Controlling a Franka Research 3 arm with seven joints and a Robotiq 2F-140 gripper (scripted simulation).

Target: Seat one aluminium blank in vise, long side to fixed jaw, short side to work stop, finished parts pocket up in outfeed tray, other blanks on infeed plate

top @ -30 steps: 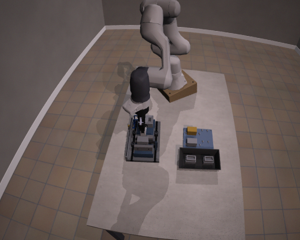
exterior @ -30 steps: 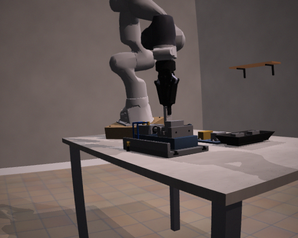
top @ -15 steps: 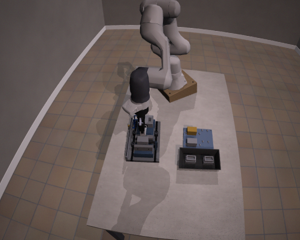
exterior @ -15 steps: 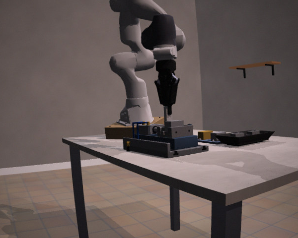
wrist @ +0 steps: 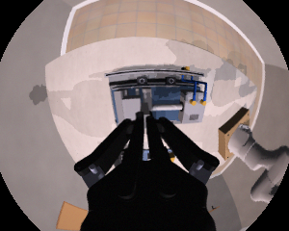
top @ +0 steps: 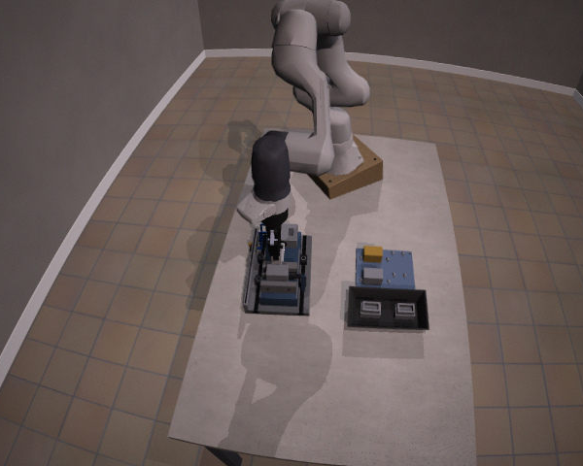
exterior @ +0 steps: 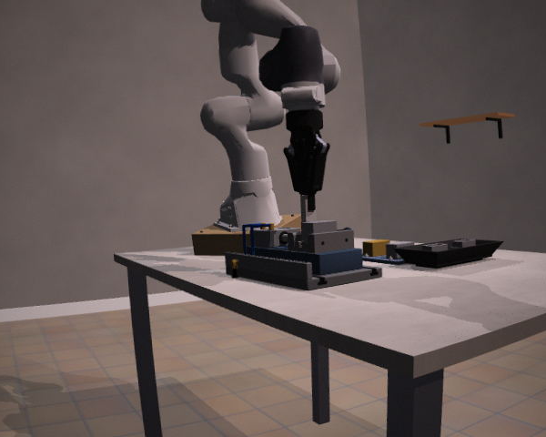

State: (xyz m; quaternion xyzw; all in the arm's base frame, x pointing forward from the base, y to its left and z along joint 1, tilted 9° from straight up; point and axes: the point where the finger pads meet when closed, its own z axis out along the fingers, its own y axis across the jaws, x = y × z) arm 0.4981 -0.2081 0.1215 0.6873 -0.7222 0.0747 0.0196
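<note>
Right now my hand is 5 cm past the dark rail, 8 cm to the left of it and 10 cm above it. From my hand the other things lie so: brass blank 10 cm behind, 30 cm to the left, 11 cm below.
</note>
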